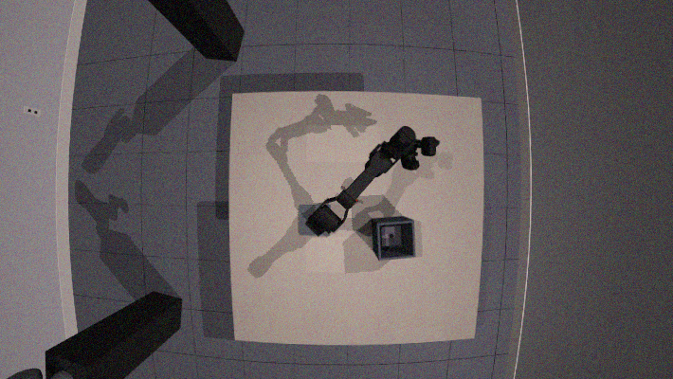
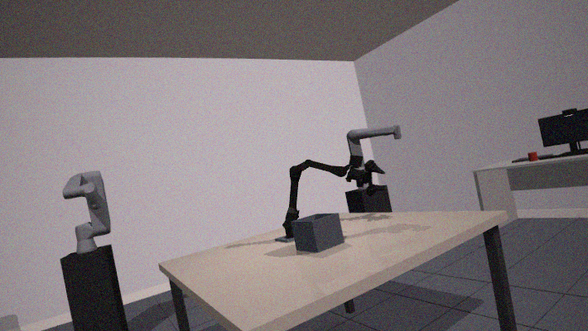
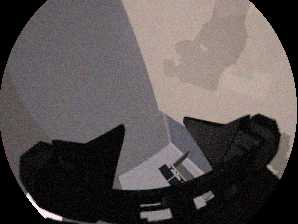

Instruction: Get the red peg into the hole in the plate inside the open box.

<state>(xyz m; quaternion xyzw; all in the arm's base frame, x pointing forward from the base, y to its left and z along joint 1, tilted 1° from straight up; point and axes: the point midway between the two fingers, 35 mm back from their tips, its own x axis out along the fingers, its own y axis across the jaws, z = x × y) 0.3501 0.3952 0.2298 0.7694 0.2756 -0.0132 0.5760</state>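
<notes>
The red peg lies 270 mm to the right of my gripper tip, 220 mm behind it and 190 mm below it.
</notes>
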